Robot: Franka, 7 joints.
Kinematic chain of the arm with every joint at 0, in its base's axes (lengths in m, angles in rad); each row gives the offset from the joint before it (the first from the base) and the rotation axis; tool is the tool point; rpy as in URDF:
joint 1: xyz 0 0 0.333 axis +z
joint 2: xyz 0 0 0 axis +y
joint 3: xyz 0 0 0.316 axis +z
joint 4: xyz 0.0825 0 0 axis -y
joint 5: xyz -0.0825 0 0.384 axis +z
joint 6: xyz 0 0 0 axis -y
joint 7: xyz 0.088 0 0 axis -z
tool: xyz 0 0 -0.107 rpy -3.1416 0 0
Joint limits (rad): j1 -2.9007..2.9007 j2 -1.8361..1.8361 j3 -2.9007..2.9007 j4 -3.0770..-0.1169 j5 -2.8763..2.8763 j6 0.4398..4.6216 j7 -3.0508..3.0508
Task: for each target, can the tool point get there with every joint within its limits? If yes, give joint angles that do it. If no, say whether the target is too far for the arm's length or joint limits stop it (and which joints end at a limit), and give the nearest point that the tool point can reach.
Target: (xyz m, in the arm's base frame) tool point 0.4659 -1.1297 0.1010
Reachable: no: too far | nearest point 0.3213 -0.7792 0.1730 | short by 0.386 m
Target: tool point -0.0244 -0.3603 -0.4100
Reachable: no: joint limits stop it (at a limit: joint 2) | nearest point -0.0239 -0.3531 -0.3561 | short by 0.054 m
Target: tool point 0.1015 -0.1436 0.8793
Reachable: yes | joints -1.2606 -0.8592 0.2717 -2.1992 -2.4300 1.0216 -0.2175
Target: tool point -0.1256 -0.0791 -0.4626
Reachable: no: joint limits stop it (at a limit: joint 2) | nearest point -0.1461 -0.0920 -0.3491 | short by 0.116 m
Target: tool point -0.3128 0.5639 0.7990
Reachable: yes | joints -1.8901 -1.1625 -1.1053 -1.2068 -1.0579 2.5719 -1.5202
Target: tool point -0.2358 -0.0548 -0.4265
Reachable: no: joint limits stop it (at a limit: joint 1, joint 2) | nearest point -0.2402 -0.0562 -0.3595 | short by 0.067 m
